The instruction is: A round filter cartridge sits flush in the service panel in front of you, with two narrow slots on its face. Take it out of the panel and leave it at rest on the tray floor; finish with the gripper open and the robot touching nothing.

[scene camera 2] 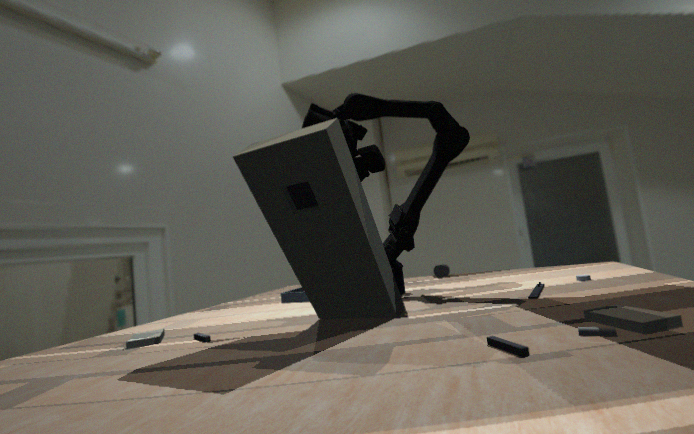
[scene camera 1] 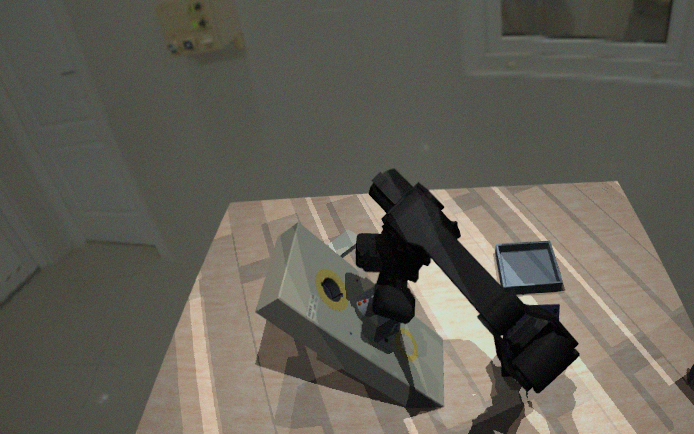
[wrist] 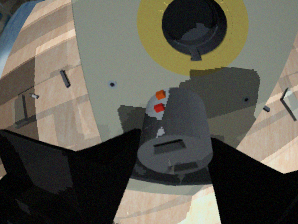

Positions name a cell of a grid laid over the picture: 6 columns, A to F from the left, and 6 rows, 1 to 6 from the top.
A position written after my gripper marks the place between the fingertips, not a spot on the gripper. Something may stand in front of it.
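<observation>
There is a service panel (scene camera 2: C3), which I also see in scene camera 1 (scene camera 1: C5) and in the wrist view (wrist: E2). A filter cartridge (wrist: D4) is here too, though scene camera 2 does not show the filter cartridge, hidden by the service panel. I see a blue-grey tray (scene camera 1: E4) as well. As for my gripper (scene camera 1: D5), the wrist view shows my gripper (wrist: D4) too.
</observation>
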